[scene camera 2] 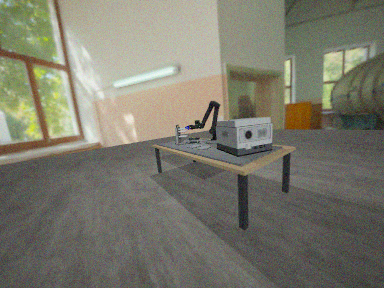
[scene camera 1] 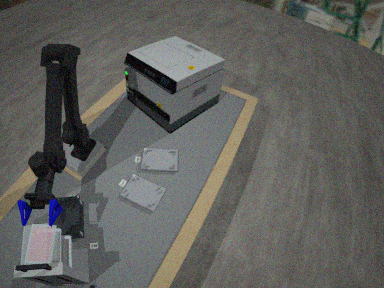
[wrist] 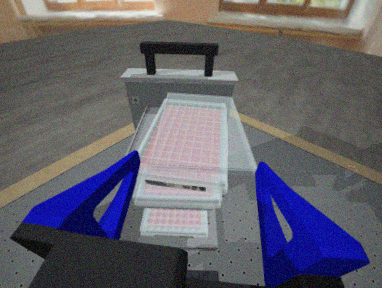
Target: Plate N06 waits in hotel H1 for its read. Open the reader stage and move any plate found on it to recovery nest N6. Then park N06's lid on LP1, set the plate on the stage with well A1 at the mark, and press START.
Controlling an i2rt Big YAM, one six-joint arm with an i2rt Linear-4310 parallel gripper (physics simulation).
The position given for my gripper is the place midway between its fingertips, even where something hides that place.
Observation:
I see my gripper (scene camera 1: 36,225).
My gripper is seen too in the wrist view (wrist: 197,161).

